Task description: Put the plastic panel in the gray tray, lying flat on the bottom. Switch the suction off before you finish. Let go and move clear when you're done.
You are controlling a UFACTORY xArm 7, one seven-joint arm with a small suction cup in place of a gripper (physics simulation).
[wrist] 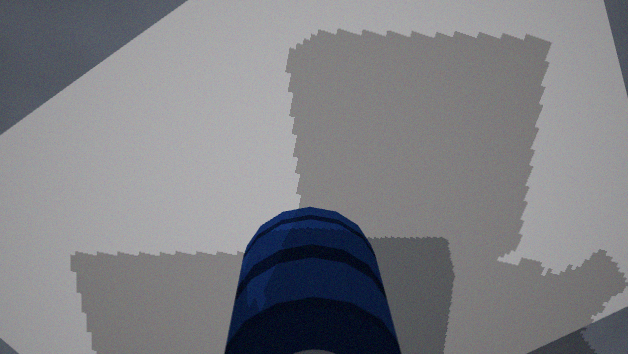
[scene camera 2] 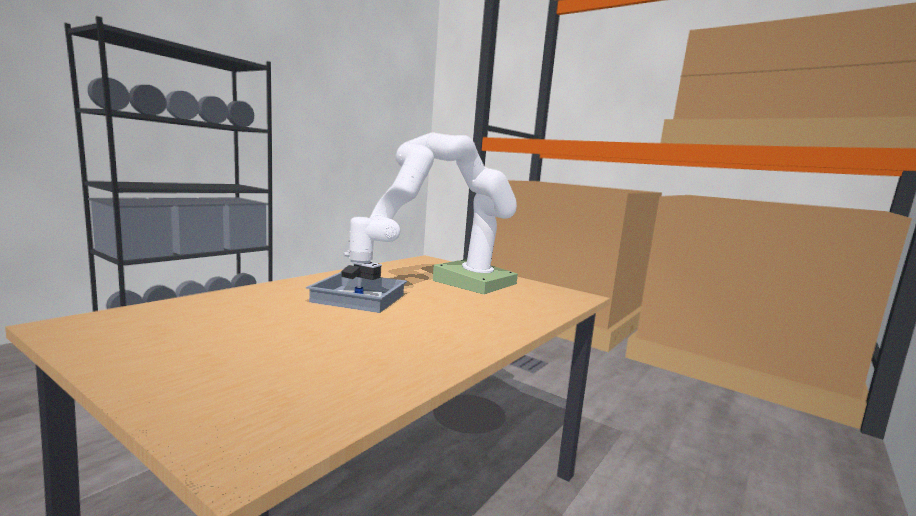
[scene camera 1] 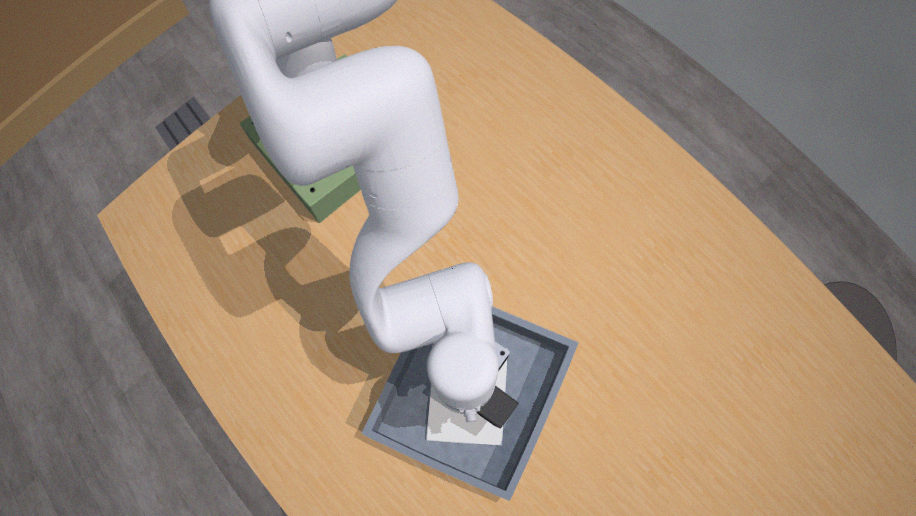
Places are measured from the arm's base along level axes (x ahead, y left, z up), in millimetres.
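Where they show: hand, tool point: [wrist: 308, 243]; arm's base, link origin: [scene camera 2: 477, 268].
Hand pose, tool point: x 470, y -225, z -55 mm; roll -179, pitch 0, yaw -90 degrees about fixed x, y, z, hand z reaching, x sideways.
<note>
Things, the pixels of their centre, and the offset from my tool point. Level surfaces: height alone.
- white plastic panel, body centre: [wrist: 308, 255] [scene camera 1: 467, 394] [scene camera 2: 358, 296] dy +0, dx +1, dz +8 mm
- gray tray, body centre: [wrist: 281, 299] [scene camera 1: 471, 392] [scene camera 2: 359, 291] dy +5, dx +5, dz +27 mm
- wooden table, surface height: dz +2 mm
The white plastic panel [scene camera 1: 474, 437] [scene camera 2: 376, 293] [wrist: 150, 150] is inside the gray tray [scene camera 1: 571, 344] [scene camera 2: 346, 301] [wrist: 50, 45] and looks flat, at or very close to the bottom. Its edges run at an angle to the tray walls. My gripper, a blue suction cup [scene camera 2: 358, 290] [wrist: 310, 217], points straight down and touches the panel's upper face, with no gap visible. The panel appears held on the cup. In scene camera 1 the arm's wrist hides the cup and part of the panel. The panel's underside is hidden.
The tray walls stand around the cup on all sides. A black block [scene camera 1: 498, 407] [scene camera 2: 365, 271] is mounted on the wrist, above the tray. The arm's green base [scene camera 1: 330, 195] [scene camera 2: 474, 277] stands on the wooden table [scene camera 1: 641, 288] [scene camera 2: 288, 371].
</note>
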